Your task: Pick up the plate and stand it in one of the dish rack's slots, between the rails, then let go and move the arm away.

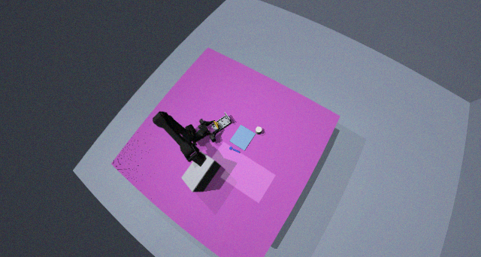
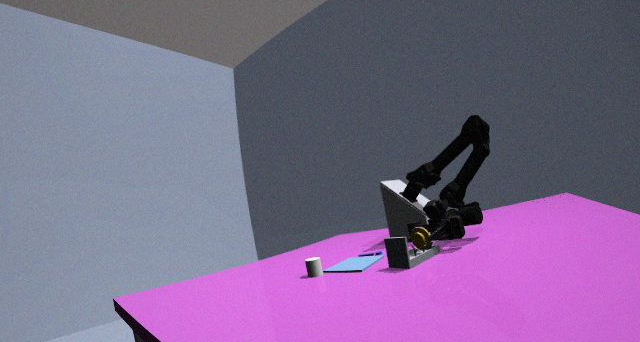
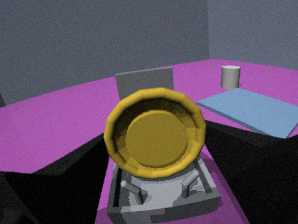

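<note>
My gripper tip is 1 cm past the yellow plate. Also, from my gripper tip: blue spoon: 20 cm to the right, 8 cm behind, 5 cm below; light blue mat: 20 cm to the right, 5 cm below, 3 cm ahead; grey dish rack: 3 cm below, 2 cm ahead, 1 cm to the right.
</note>
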